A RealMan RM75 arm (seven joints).
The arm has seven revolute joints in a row. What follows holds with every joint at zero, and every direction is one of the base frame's. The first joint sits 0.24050 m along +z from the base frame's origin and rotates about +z. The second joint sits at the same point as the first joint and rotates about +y. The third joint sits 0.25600 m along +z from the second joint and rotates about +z. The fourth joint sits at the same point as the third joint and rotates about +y. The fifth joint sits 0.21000 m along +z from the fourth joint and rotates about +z. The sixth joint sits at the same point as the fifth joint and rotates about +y. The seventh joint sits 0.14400 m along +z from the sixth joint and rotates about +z. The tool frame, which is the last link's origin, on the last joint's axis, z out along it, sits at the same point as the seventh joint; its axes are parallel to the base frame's.
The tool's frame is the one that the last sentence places.
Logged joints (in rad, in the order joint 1, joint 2, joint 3, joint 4, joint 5, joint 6, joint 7), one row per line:
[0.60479 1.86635 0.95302 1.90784 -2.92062 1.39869 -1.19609]
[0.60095 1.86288 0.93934 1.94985 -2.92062 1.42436 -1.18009]
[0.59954 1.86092 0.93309 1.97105 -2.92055 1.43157 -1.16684]
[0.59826 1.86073 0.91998 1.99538 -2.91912 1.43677 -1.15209]
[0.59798 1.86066 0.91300 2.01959 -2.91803 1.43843 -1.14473]
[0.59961 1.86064 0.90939 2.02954 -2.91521 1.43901 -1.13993]
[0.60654 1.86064 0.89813 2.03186 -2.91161 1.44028 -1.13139]
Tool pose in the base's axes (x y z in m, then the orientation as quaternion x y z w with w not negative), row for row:
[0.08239 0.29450 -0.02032 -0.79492 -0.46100 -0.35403 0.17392]
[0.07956 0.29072 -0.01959 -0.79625 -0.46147 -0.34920 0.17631]
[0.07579 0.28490 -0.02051 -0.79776 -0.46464 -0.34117 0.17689]
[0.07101 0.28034 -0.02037 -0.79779 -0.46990 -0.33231 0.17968]
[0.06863 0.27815 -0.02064 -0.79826 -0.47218 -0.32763 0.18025]
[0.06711 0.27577 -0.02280 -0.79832 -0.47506 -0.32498 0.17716]
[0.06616 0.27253 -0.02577 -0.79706 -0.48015 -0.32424 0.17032]
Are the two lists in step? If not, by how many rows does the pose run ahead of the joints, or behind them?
The pose runs 1 row ahead of the joints: the pose in row i belongs to the joints in row i + 1.
